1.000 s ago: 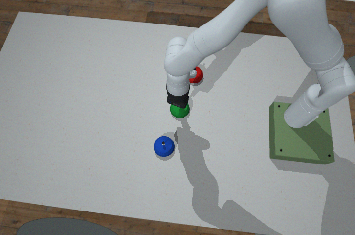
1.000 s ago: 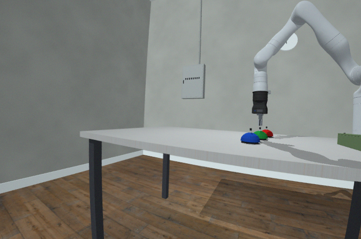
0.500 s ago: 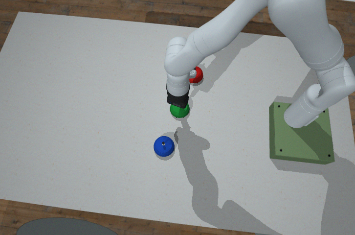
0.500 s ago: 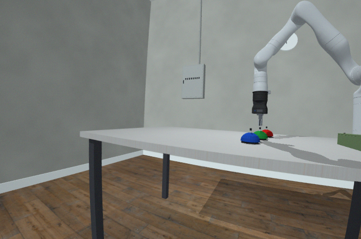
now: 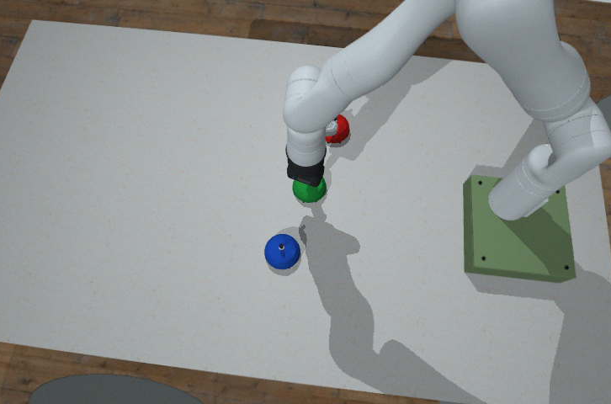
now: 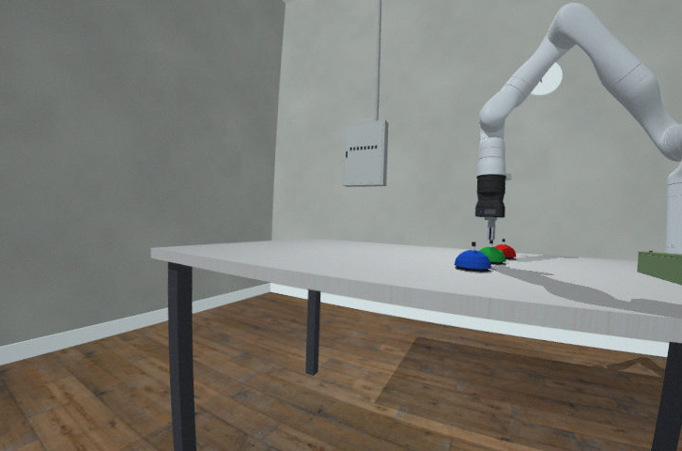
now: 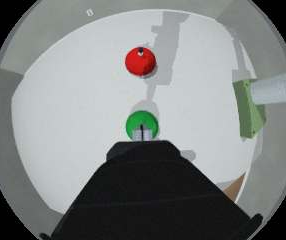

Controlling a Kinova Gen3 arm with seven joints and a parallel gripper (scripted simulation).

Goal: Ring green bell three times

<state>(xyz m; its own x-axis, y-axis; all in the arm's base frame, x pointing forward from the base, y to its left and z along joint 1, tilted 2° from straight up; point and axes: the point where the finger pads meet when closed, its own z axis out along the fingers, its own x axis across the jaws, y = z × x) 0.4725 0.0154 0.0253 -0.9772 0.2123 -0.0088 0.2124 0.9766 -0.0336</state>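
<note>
The green bell lies 4 cm below my hand. From my hand the other things lie so: red bell: 17 cm to the right, 4 cm below, 4 cm behind; then blue bell: 18 cm to the left, 4 cm below, 4 cm ahead.
</note>
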